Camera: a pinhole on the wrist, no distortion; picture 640 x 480 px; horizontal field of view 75.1 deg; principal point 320.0 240.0 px. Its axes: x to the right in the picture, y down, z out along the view. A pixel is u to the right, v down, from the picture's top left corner.
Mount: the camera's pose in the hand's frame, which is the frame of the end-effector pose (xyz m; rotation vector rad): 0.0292 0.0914 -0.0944 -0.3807 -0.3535 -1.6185
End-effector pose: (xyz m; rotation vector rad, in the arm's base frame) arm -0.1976 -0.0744 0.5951 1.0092 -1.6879 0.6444
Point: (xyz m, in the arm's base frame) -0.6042 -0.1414 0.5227
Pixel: 292.0 199.6
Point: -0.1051 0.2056 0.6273
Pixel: behind the camera
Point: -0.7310 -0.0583 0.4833
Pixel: 192.2 156.8
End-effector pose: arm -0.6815 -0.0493 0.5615 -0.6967 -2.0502 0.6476
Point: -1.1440 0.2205 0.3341
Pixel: 394.6 416.5
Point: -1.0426 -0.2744 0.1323
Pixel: 587.9 59.5
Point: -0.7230 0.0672 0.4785
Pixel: 409.5 297.8
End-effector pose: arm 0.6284 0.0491 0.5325 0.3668 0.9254 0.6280
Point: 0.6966 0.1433 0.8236
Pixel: 376.0 76.1
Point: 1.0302 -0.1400 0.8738
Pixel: outside the picture
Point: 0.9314 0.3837 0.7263
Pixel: 350.7 402.2
